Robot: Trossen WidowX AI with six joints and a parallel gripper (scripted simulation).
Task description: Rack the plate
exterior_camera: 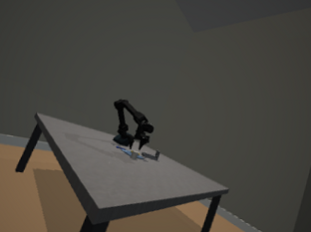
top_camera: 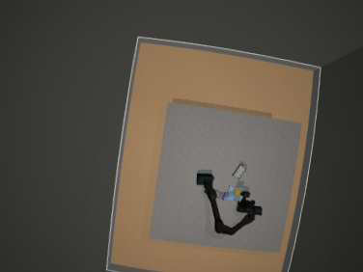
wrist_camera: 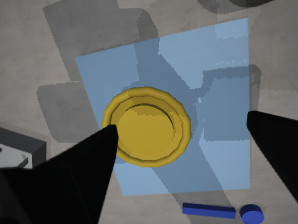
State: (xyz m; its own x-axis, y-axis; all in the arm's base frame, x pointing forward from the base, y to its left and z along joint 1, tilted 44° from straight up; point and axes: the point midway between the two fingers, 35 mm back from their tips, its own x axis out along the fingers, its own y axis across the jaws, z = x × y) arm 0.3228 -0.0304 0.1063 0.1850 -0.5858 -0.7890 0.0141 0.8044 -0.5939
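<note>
Now: gripper tip 20 mm past the yellow plate, 30 mm to the right of it and 30 mm above it. Also, from my gripper tip: white cup 80 mm ahead, 60 mm to the right, 20 mm below; light blue mat 20 mm behind, 10 mm to the left, 40 mm below; blue spoon 130 mm behind, 40 mm to the right, 40 mm below.
</note>
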